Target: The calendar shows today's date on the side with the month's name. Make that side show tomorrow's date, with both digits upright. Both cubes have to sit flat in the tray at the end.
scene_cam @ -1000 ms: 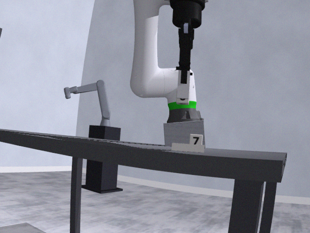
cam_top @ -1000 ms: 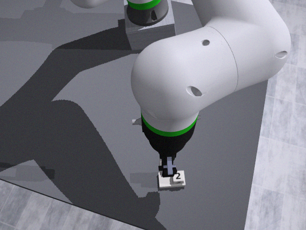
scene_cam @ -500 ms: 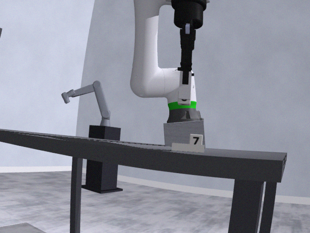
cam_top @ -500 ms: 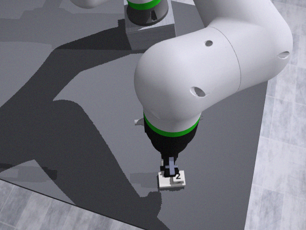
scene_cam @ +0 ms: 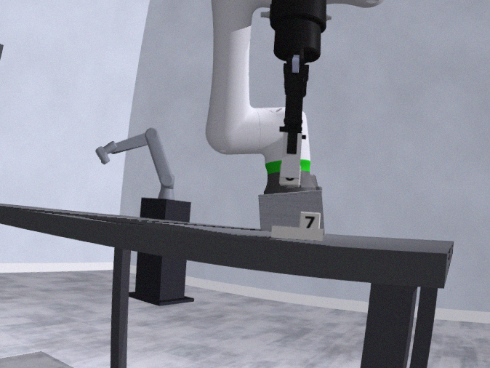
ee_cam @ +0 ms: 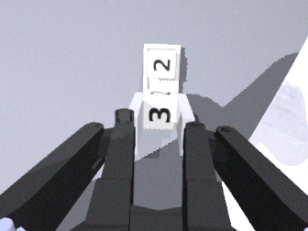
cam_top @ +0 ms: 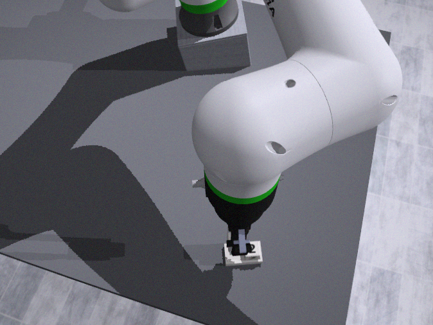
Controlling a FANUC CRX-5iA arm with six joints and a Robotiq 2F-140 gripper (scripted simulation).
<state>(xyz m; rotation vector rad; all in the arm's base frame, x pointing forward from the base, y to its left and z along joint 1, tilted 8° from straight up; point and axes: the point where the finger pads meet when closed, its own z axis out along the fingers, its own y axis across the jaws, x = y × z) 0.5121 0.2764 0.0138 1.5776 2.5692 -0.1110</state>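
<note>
My gripper is now 11 cm above the tray, 1 cm to the right of it and 1 cm past it. The rest, counted from my hand: cube 3 cm below.
</note>
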